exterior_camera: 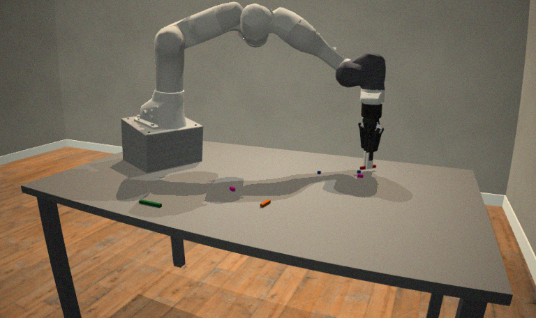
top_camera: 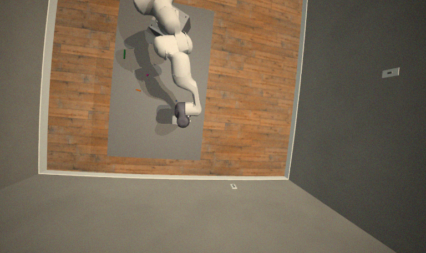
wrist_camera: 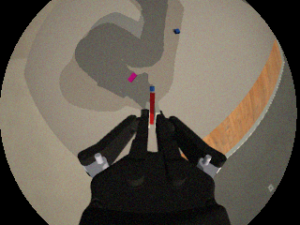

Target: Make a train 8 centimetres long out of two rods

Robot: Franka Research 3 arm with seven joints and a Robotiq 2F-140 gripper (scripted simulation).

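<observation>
The red rod lies 3 cm below my hand. The rest, counted from my hand: orange rod 19 cm behind, 47 cm to the right, 4 cm below; then green rod 48 cm behind, 64 cm to the right, 4 cm below.
</observation>
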